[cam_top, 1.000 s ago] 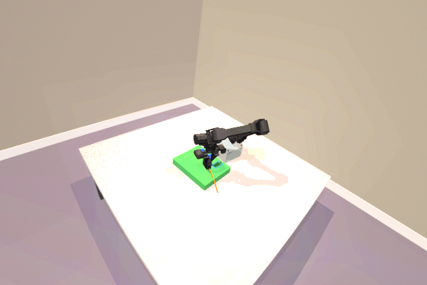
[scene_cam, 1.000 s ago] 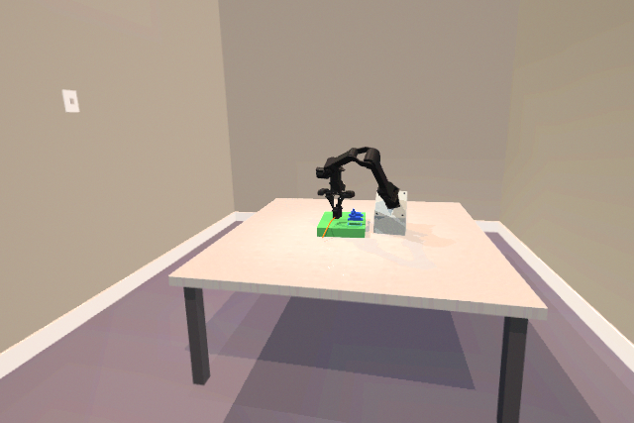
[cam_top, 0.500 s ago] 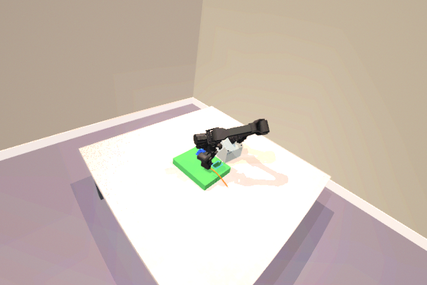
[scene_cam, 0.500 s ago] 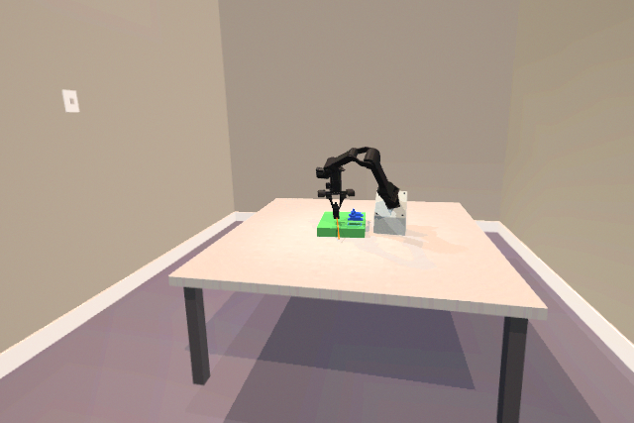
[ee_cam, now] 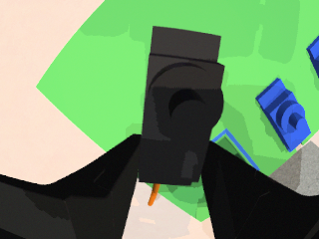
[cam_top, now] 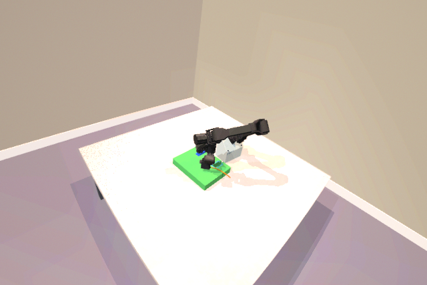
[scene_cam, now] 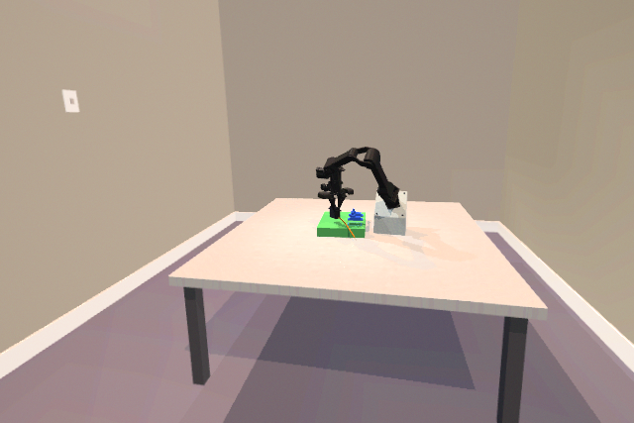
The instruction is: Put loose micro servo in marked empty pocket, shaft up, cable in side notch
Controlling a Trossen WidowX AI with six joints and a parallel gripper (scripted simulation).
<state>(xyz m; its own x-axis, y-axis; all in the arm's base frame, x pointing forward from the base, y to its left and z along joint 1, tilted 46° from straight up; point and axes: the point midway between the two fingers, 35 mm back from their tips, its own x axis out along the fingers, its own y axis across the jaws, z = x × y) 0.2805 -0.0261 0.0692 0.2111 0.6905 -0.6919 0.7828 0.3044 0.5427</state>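
The green deck is 100 mm below my gripper tip, 70 mm to the right of it and 10 mm ahead of it.
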